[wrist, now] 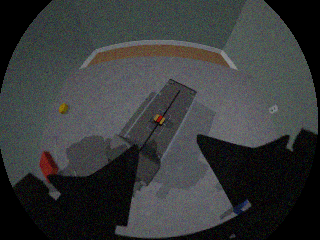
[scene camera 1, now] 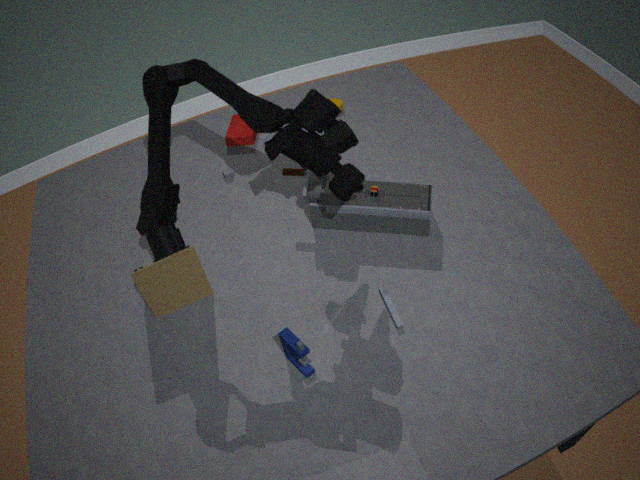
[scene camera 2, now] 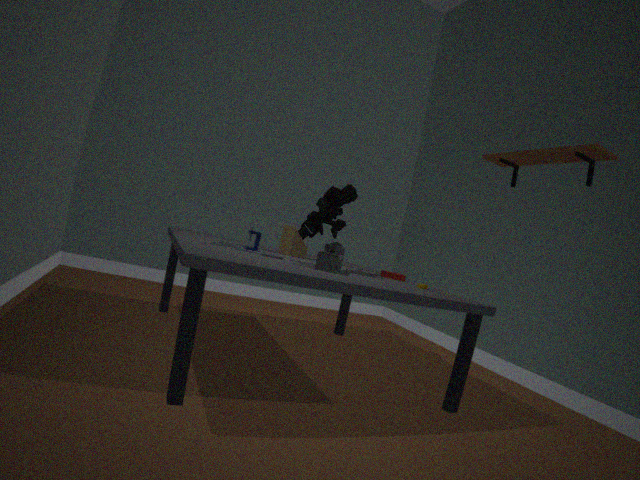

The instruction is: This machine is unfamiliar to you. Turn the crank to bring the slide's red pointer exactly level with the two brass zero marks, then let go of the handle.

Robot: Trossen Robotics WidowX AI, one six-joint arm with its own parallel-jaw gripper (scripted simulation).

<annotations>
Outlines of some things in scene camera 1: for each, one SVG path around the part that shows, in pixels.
My gripper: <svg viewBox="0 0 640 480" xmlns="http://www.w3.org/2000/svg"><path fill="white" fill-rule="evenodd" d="M334 118L333 122L326 127L322 136L316 132L314 134L307 132L314 139L313 151L306 159L295 162L303 169L312 171L319 179L324 174L328 175L329 172L332 172L335 176L329 182L329 189L339 199L348 201L354 192L364 190L362 185L364 175L350 163L342 165L339 161L343 157L339 154L345 153L345 151L357 145L359 141L345 121L341 119L338 121Z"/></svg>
A blue clamp-like part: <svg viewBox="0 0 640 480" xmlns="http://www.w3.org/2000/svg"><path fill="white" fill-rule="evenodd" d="M286 327L278 333L285 356L306 378L309 378L315 372L309 364L311 361L306 356L310 351Z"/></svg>
</annotations>
